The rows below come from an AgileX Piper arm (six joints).
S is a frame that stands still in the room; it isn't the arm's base.
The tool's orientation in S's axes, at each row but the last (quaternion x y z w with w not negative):
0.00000, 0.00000, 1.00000, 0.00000
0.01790, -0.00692, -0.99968, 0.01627
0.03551, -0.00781, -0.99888, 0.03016
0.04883, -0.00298, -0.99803, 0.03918
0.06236, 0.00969, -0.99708, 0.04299
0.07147, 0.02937, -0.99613, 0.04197
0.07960, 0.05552, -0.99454, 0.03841
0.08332, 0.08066, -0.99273, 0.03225
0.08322, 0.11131, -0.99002, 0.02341
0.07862, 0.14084, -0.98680, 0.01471
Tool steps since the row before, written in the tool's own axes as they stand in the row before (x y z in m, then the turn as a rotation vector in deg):
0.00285, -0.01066, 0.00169, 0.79, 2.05, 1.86
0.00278, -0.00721, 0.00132, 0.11, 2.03, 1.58
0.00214, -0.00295, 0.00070, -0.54, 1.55, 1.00
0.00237, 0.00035, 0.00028, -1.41, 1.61, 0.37
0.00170, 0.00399, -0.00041, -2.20, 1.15, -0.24
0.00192, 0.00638, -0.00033, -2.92, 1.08, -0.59
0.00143, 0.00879, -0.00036, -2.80, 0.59, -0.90
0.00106, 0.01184, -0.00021, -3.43, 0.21, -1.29
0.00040, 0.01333, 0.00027, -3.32, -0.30, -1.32
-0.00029, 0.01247, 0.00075, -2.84, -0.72, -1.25
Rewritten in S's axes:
-0.00285, 0.01066, 0.00169, -0.79, -2.05, 1.86
-0.00306, 0.00713, 0.00112, -0.10, -2.01, 1.60
-0.00236, 0.00282, 0.00049, 0.56, -1.50, 1.06
-0.00235, -0.00053, 0.00005, 1.49, -1.49, 0.52
-0.00128, -0.00411, -0.00068, 2.30, -0.95, 0.02
-0.00129, -0.00648, -0.00094, 3.06, -0.80, -0.22
-0.00060, -0.00876, -0.00150, 2.95, -0.29, -0.49
-0.00009, -0.01168, -0.00222, 3.60, 0.18, -0.70
0.00043, -0.01306, -0.00269, 3.46, 0.68, -0.64
0.00081, -0.01218, -0.00268, 2.96, 1.06, -0.53

